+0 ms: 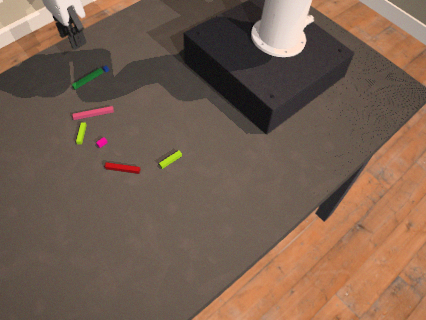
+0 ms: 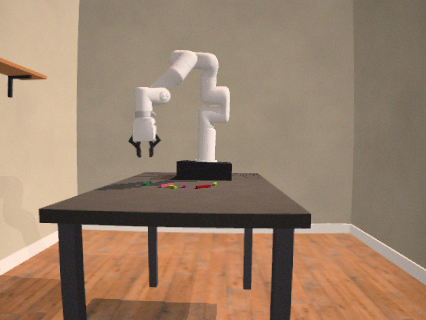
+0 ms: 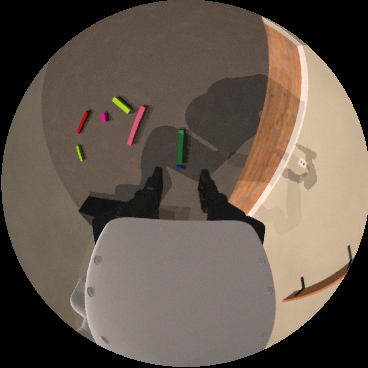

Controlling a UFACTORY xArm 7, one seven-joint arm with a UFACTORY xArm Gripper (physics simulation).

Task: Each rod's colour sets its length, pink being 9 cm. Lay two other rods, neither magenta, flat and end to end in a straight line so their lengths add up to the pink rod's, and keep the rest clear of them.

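Frame: origin at the arm's base, x back, y right, z up, level; centimetres.
Where they show: gripper, fingertip midpoint: (image 1: 73,40) (image 2: 145,157) (image 3: 180,177); arm's base, link origin: (image 1: 278,38) (image 2: 206,161).
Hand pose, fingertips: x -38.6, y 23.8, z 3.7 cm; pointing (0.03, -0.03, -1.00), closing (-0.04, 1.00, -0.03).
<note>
Things, the pixels of their centre, and the offset from my fingertips.
- green rod, body centre: (image 3: 179,147) (image 1: 87,78) (image 2: 147,183) dx +0.4, dy -0.6, dz -11.8 cm
- short blue rod, body centre: (image 3: 177,166) (image 1: 105,69) dx +5.4, dy -0.7, dz -11.8 cm
- pink rod, body centre: (image 1: 93,113) (image 3: 135,125) dx -3.8, dy -10.5, dz -11.8 cm
- magenta rod, body centre: (image 1: 101,142) (image 3: 104,117) dx -6.3, dy -18.6, dz -11.8 cm
- red rod, body centre: (image 1: 122,168) (image 3: 82,122) dx -6.2, dy -26.5, dz -11.8 cm
- second lime rod, body centre: (image 1: 170,159) (image 3: 79,152) dx +2.6, dy -30.9, dz -11.8 cm
A green rod (image 1: 88,79) (image 2: 147,183) (image 3: 181,146) lies flat on the table. A short blue rod (image 1: 105,69) (image 3: 178,167) lies at one end of it, in line with it; they appear to touch. The pink rod (image 1: 93,113) (image 2: 167,185) (image 3: 137,125) lies flat to one side, apart from them. My gripper (image 1: 76,44) (image 2: 145,154) (image 3: 180,177) is open and empty, high above the table near the blue end of the green rod.
Near the pink rod lie a lime rod (image 1: 81,133) (image 3: 121,105) and a magenta rod (image 1: 102,142) (image 3: 104,117). Farther off are a red rod (image 1: 122,168) (image 3: 83,122) and a second lime rod (image 1: 170,159) (image 3: 80,153). The arm's black base (image 1: 230,75) (image 2: 204,170) stands on the table.
</note>
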